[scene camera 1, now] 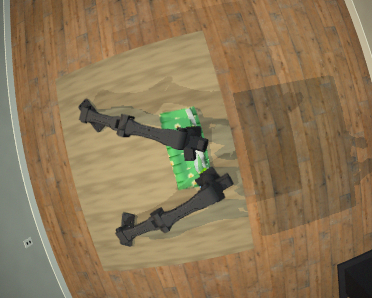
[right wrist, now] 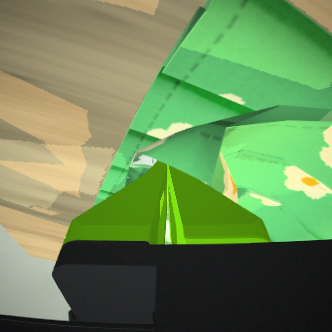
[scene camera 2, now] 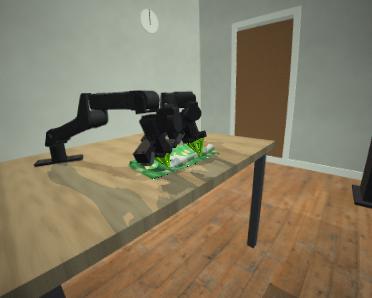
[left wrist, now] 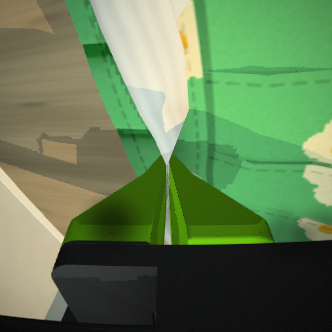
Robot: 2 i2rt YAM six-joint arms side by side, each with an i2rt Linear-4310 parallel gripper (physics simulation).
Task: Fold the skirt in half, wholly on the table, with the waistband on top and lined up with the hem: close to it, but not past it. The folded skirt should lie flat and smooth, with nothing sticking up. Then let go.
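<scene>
The green flowered skirt [scene camera 1: 180, 172] [scene camera 2: 150, 172] [left wrist: 265, 115] [right wrist: 190, 100] is folded over on the table, with its white waistband [scene camera 1: 190, 116] [scene camera 2: 184, 158] [left wrist: 150, 55] on top, near the hem. In the left wrist view a strip of the green lower layer shows beyond the waistband. My left gripper [scene camera 2: 200, 153] [left wrist: 167, 164] is shut on the waistband, pinching it into a raised peak. My right gripper [scene camera 2: 167, 165] [right wrist: 167, 165] is shut on the waistband's other part, low over the skirt; the cloth there rises in a fold. In scene camera 1 the left fingertips are hidden.
The wooden table [scene camera 1: 125, 185] [scene camera 2: 90, 200] extends around the skirt, with its edge beyond the hem side. Both arms reach over the skirt, their wrists close together. A door [scene camera 2: 264, 85] and a wall clock [scene camera 2: 149, 20] show in the background.
</scene>
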